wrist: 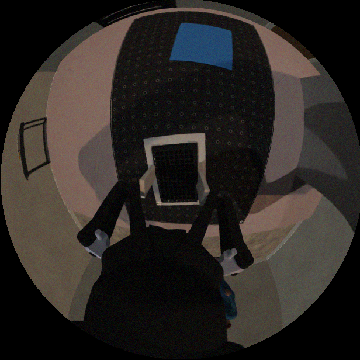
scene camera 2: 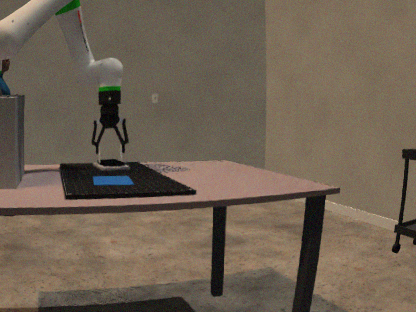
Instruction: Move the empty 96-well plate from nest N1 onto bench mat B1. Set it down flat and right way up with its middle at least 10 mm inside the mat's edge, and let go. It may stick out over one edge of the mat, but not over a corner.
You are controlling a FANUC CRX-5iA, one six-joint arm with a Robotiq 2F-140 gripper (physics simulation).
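Places are measured from the arm's base along level axes (x back, y down, z right), in millimetres.
Pixels of known places: gripper, fingertip midpoint: (scene camera 2: 110, 162).
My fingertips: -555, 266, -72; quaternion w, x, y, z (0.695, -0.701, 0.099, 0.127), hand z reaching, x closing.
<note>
Behind a point stands the place of what it marks, as x, y, z.
The black 96-well plate (scene camera 2: 112, 162) @(-547, 262, -29) (wrist: 175, 172) sits flat and level in the white nest N1 (scene camera 2: 125, 168) @(-589, 283, 10) (wrist: 175, 138), near one end of a black perforated board. My gripper (scene camera 2: 110, 158) @(-555, 266, -72) (wrist: 176, 175) points straight down over it. Its two pale finger pads stand at the plate's long sides, inside the nest's outline, and look shut on the plate; their lowest ends are hard to make out. The blue bench mat B1 (scene camera 2: 113, 180) @(-445, 286, 243) (wrist: 202, 46) lies flat on the board, apart from the nest, with no object on it.
The black perforated board (scene camera 2: 155, 186) @(-527, 288, 380) (wrist: 135, 90) lies on the pink table (scene camera 2: 260, 185) @(-870, 301, 462) (wrist: 75, 125). A tall grey box (scene camera 2: 9, 142) @(-93, 156, 202) stands at the left in the scene view, with part of a person (scene camera 2: 4, 85) behind it. A black trolley (scene camera 2: 403, 190) stands beyond the table at the right.
</note>
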